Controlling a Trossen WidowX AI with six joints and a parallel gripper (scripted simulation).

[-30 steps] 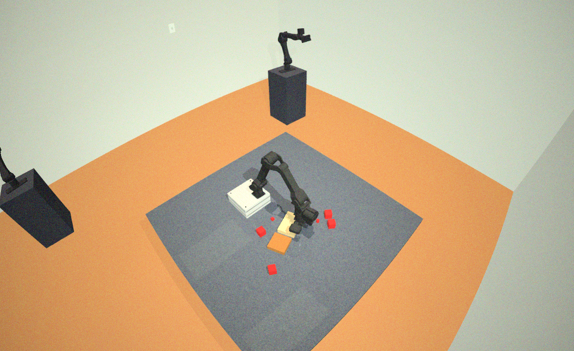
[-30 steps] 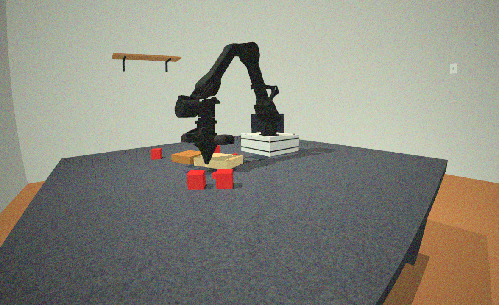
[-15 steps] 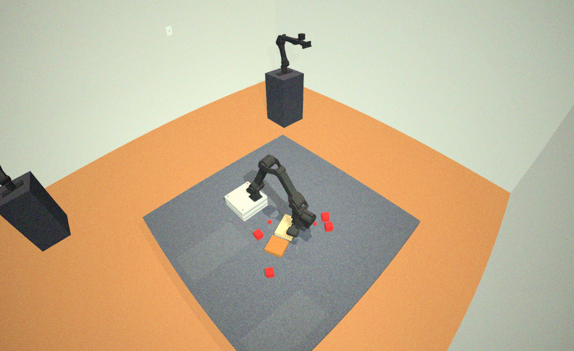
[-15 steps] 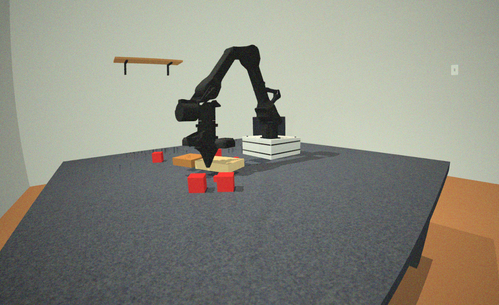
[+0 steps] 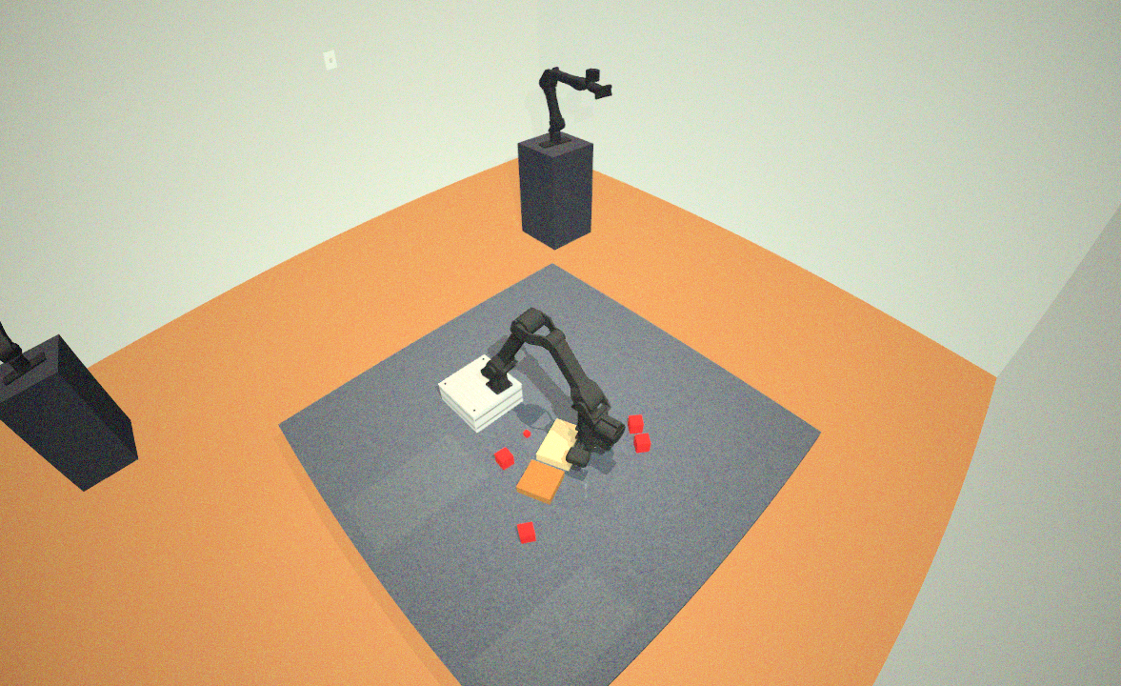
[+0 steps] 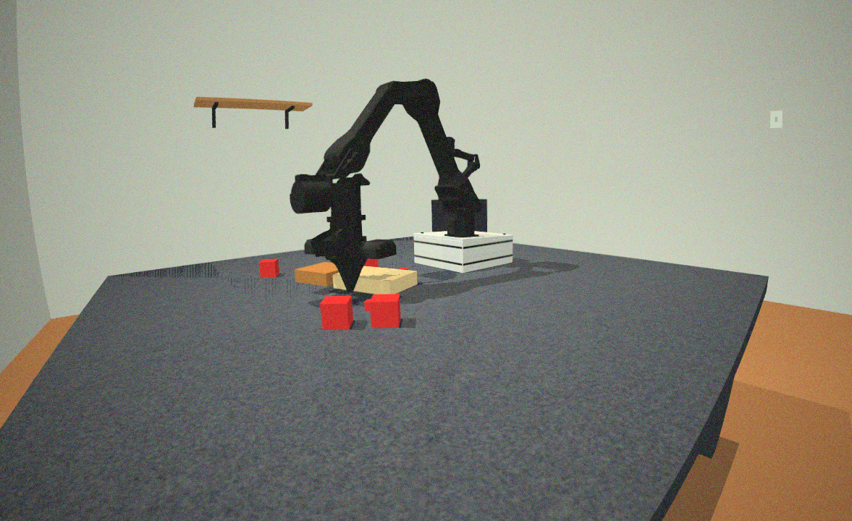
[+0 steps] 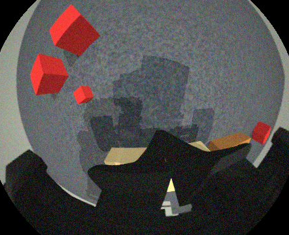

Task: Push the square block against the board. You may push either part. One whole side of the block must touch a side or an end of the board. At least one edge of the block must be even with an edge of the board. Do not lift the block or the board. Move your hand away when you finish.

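My gripper tip is 70 mm past the cream board, 30 mm to the left of it and 10 mm below it. Also, from my gripper tip: square block: 170 mm to the right, 20 mm behind, 10 mm above.
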